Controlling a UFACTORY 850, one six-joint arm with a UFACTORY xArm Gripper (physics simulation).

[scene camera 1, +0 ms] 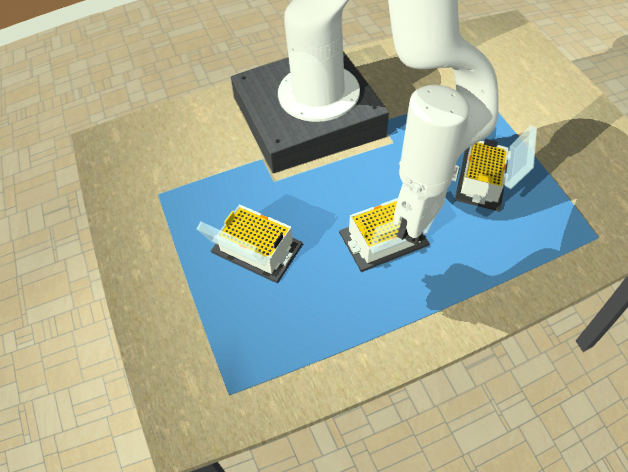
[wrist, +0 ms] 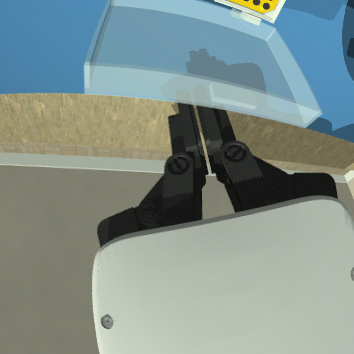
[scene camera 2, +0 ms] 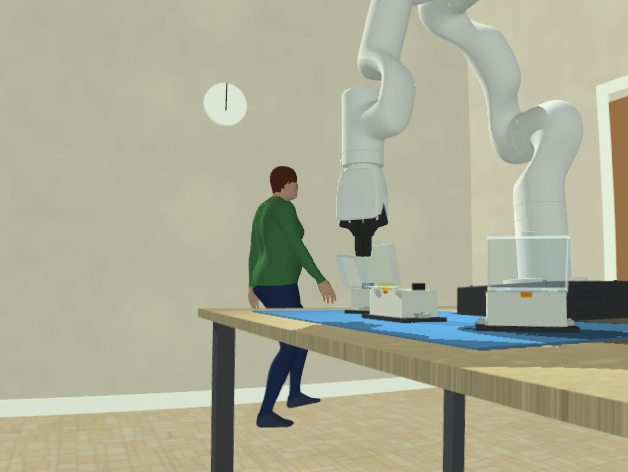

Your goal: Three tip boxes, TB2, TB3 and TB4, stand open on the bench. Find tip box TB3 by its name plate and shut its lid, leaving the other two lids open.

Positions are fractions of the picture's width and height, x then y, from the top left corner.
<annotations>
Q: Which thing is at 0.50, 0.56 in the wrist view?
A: My gripper.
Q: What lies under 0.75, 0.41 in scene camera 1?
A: A tip box.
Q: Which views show my gripper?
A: Scene camera 1, the wrist view and scene camera 2: all of them.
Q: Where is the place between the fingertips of my gripper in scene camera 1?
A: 0.66, 0.51
</annotations>
